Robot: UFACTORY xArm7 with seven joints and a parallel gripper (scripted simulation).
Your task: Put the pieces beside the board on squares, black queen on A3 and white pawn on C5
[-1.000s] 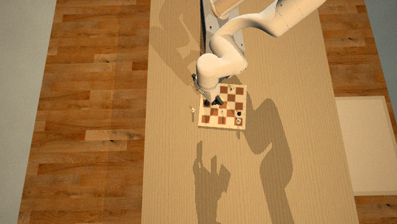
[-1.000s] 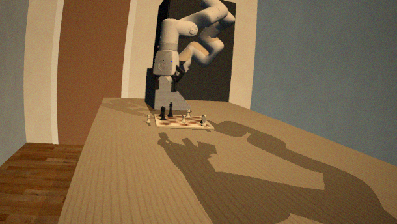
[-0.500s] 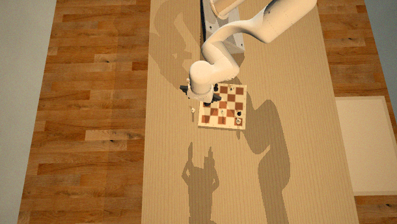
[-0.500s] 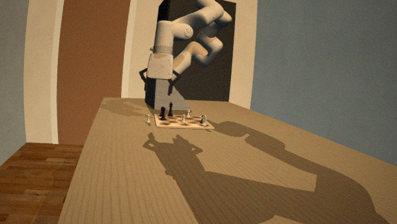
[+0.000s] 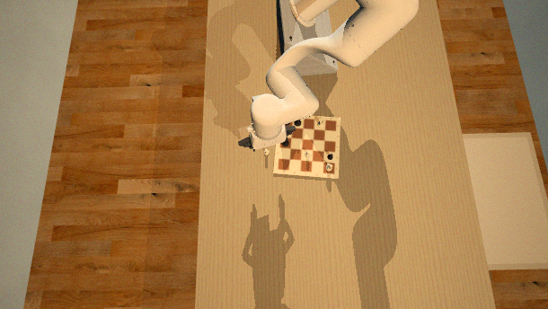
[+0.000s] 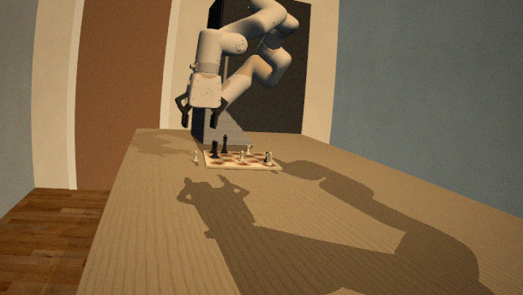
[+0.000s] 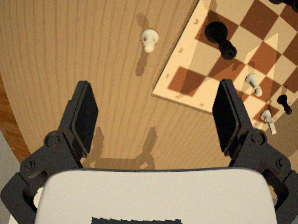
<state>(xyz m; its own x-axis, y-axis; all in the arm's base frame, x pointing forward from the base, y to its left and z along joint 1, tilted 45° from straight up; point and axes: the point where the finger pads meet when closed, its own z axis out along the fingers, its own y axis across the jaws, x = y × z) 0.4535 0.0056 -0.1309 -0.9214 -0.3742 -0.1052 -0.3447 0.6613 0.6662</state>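
Right now the chessboard is 13 cm to the left of my hand, 11 cm below it and 3 cm behind it. The rest, counted from my hand: black pawn (21 cm to the left, 9 cm below, 1 cm ahead).
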